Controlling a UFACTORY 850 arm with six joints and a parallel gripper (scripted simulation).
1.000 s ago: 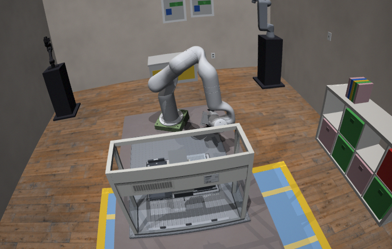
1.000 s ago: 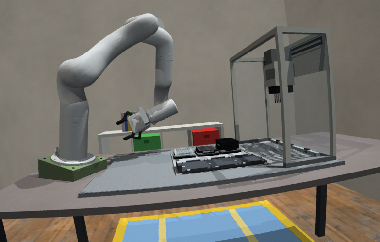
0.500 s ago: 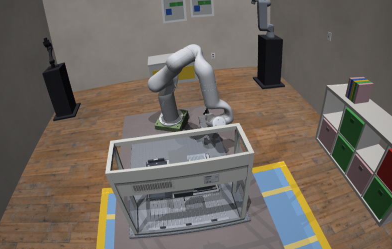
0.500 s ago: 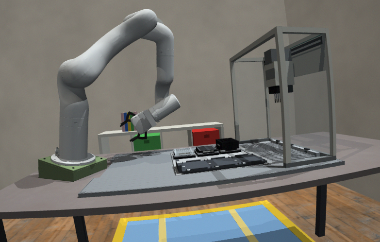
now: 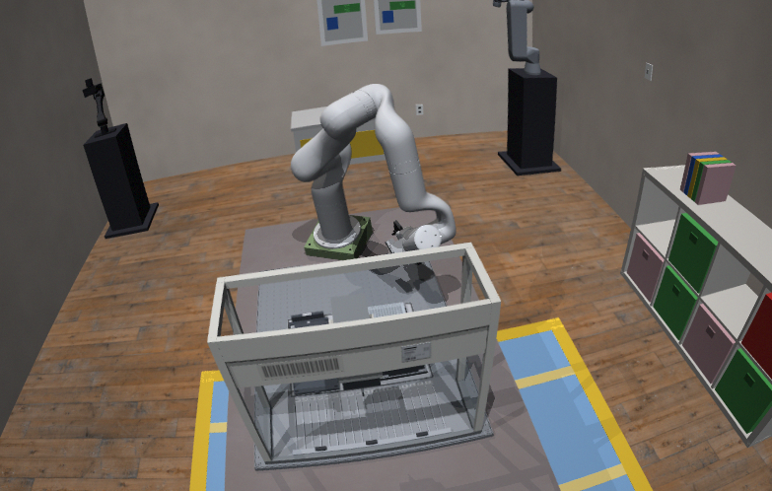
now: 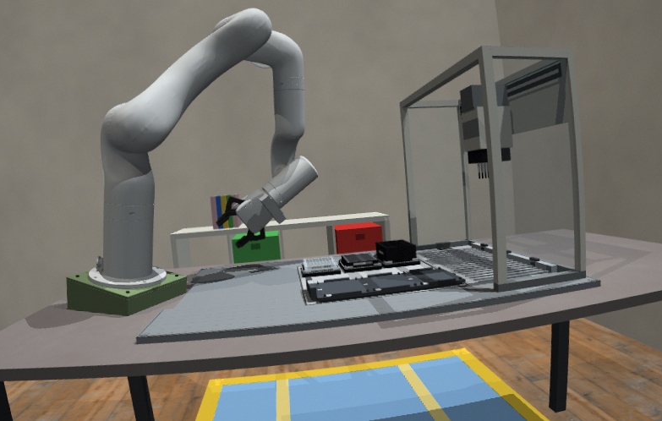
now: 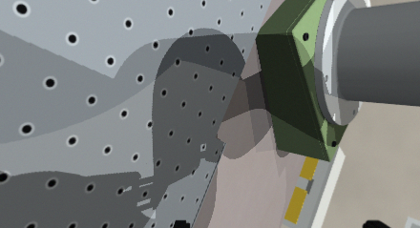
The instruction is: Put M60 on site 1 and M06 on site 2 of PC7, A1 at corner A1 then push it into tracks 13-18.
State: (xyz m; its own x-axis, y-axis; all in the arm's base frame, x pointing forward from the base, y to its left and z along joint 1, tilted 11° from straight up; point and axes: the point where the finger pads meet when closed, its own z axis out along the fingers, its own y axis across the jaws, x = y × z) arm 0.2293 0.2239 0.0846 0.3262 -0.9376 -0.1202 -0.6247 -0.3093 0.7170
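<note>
Right now the 96-well plate M06 is 25 cm ahead of my hand, 11 cm to the right of it and 10 cm below it. From my hand the other things lie so: nest S2: 36 cm ahead, 11 cm to the right, 11 cm below; nest S1: 25 cm ahead, 11 cm to the right, 11 cm below; carrier PC7: 36 cm ahead, 37 cm to the right, 10 cm below.
</note>
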